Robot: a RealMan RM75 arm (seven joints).
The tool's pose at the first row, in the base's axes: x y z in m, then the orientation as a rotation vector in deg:
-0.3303 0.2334 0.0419 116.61 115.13 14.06
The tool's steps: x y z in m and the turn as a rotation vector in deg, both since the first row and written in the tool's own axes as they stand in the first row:
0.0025 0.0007 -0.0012 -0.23 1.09 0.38
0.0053 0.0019 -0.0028 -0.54 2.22 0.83
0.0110 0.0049 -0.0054 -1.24 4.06 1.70
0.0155 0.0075 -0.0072 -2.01 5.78 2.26
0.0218 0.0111 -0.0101 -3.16 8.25 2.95
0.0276 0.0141 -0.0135 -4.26 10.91 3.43
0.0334 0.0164 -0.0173 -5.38 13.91 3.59
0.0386 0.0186 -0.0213 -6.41 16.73 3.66
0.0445 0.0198 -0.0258 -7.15 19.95 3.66
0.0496 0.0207 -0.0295 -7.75 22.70 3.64
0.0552 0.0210 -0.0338 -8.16 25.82 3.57
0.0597 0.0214 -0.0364 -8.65 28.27 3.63
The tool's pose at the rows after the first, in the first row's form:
-0.3299 0.2360 0.0431 117.17 115.28 15.52
-0.3292 0.2389 0.0448 117.76 115.33 17.13
-0.3270 0.2448 0.0478 118.72 115.15 19.96
-0.3250 0.2494 0.0500 119.25 115.13 22.69
-0.3223 0.2559 0.0534 119.81 115.15 26.65
-0.3204 0.2619 0.0572 120.17 115.44 30.76
-0.3192 0.2679 0.0611 120.17 116.15 35.24
-0.3182 0.2734 0.0652 120.02 116.84 39.45
-0.3183 0.2796 0.0694 119.99 117.91 43.90
-0.3185 0.2850 0.0729 119.88 118.81 47.70
-0.3194 0.2909 0.0767 119.83 119.98 51.83
-0.3197 0.2955 0.0789 119.73 120.63 55.27

